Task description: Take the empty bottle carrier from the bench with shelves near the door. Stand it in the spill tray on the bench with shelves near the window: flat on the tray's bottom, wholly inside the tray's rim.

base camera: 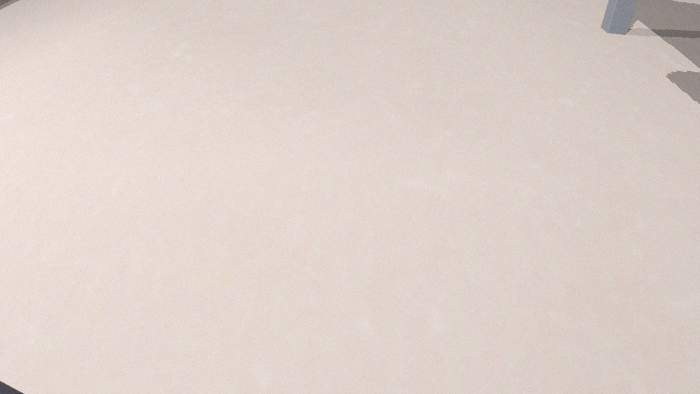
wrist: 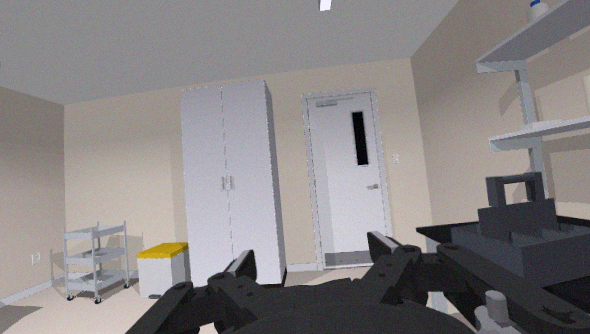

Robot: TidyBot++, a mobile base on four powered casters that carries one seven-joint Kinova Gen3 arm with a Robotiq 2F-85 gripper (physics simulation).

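Places are measured from the arm's base along level axes (x back, y down, z right), in millimetres.
Pixels of known places: gripper, fingertip midpoint: [wrist: 311,253].
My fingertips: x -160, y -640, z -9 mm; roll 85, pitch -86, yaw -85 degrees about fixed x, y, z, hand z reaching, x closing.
Observation:
Ahead of a thing's pixels: the offset from my fingertips to its middle. "*": to the spot under its first point. Level surfaces: height alone.
The empty bottle carrier @(dx -453, dy +134, dz +665 mm) [wrist: 517,220], dark grey with an upright handle and open compartments, stands on the black-topped bench @(dy +274 mm) [wrist: 440,230] at the right of the wrist view. Part of it is cut off by the view's right side and by the gripper's finger linkage. My gripper [wrist: 311,253] is open and empty, at the lower middle of the wrist view, pointing towards the cabinet and door, with the carrier off to its right. The spill tray does not show in either view.
Shelves [wrist: 532,42] rise above the bench. A door [wrist: 340,215], a tall cabinet [wrist: 205,150], a yellow-lidded bin [wrist: 159,272] and a three-tier cart [wrist: 95,265] stand ahead. A bench leg @(* dx -889, dy +991, dz +658 mm) [base camera: 617,17] stands at the base view's upper right.

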